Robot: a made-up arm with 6 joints.
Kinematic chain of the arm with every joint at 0, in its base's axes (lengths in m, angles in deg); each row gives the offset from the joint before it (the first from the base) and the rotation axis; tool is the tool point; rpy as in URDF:
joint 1: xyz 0 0 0.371 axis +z
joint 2: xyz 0 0 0 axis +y
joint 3: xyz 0.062 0 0.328 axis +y
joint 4: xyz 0.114 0 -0.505 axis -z
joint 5: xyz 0 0 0 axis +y
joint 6: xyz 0.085 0 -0.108 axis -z
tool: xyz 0 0 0 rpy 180 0 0
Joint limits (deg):
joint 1: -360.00..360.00
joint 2: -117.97..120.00
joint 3: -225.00..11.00
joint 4: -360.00..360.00
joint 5: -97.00..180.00
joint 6: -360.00..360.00
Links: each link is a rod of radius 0.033 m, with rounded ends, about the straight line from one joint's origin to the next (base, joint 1, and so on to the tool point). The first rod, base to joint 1, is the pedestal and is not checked.
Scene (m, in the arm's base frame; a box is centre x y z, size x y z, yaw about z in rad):
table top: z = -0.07
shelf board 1: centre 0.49 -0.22 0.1 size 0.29 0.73 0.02 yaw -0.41
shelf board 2: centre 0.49 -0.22 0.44 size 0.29 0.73 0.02 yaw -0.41
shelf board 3: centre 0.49 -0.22 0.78 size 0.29 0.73 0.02 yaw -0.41
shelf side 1: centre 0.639 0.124 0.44 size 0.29 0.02 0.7 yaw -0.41
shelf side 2: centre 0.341 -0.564 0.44 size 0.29 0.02 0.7 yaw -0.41
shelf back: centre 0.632 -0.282 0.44 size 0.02 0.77 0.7 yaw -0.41
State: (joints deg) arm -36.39 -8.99 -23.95 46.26 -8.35 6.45
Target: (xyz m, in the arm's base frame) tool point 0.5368 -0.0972 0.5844
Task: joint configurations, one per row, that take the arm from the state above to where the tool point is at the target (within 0.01 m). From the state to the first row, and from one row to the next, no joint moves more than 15 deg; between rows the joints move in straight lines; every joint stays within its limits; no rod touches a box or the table.
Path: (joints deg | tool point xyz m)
1: -24.13 -11.09 -16.96 42.36 -13.09 7.57 | 0.3777 -0.2484 0.2741
2: -11.88 -13.20 -9.97 38.45 -17.84 8.68 | 0.3781 -0.1520 0.2496
3: 0.38 -15.30 -2.98 34.55 -22.58 9.80 | 0.3552 -0.0657 0.2273
4: 12.64 -17.41 4.01 30.65 -27.33 10.92 | 0.3133 0.0049 0.2073
5: 24.90 -19.51 11.00 26.75 -32.07 12.04 | 0.2581 0.0556 0.1895
6: 22.35 -31.48 7.18 30.14 -32.37 10.64 | 0.3154 0.0593 0.2742
7: 19.80 -43.45 3.35 33.54 -32.66 9.24 | 0.3477 0.0489 0.3742
8: 17.26 -55.41 -0.47 36.93 -32.96 7.85 | 0.3500 0.0269 0.4805
9: 14.71 -67.38 -4.29 40.33 -33.26 6.45 | 0.3203 -0.0031 0.5843
10: 8.63 -53.00 -15.57 40.39 -24.74 6.45 | 0.3870 -0.0215 0.6035
11: 2.56 -38.61 -26.85 40.44 -16.22 6.45 | 0.4614 -0.0520 0.6041
12: -3.51 -24.22 -38.14 40.50 -7.71 6.45 | 0.5368 -0.0972 0.5844

